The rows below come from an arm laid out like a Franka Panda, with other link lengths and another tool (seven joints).
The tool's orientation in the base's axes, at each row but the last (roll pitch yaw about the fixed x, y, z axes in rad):
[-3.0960 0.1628 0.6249]
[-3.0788 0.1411 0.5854]
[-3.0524 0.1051 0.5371]
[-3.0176 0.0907 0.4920]
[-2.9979 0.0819 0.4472]
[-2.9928 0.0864 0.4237]
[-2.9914 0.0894 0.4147]
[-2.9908 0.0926 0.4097]
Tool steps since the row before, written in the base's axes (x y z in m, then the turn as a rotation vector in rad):
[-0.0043 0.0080 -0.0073 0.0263 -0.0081 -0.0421]
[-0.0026 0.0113 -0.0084 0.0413 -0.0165 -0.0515]
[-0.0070 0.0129 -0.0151 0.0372 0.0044 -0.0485]
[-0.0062 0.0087 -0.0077 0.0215 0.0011 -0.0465]
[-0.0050 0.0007 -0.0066 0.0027 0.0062 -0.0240]
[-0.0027 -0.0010 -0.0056 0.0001 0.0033 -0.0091]
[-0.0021 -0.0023 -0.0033 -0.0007 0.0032 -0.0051]
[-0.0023 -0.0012 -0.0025 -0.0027 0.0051 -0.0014]
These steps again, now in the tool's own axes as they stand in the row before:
[0.0024 -0.0087 0.0074 0.0232 0.0237 0.0378]
[0.0052 -0.0103 0.0084 0.0323 0.0395 0.0450]
[0.0022 -0.0133 0.0162 0.0391 0.0192 0.0431]
[-0.0007 -0.0096 0.0090 0.0236 0.0146 0.0431]
[-0.0037 -0.0018 0.0073 0.0071 -0.0010 0.0239]
[-0.0024 0.0007 0.0058 0.0022 -0.0016 0.0093]
[-0.0025 0.0018 0.0033 0.0011 -0.0024 0.0054]
[-0.0023 0.0006 0.0027 -0.0003 -0.0055 0.0023]

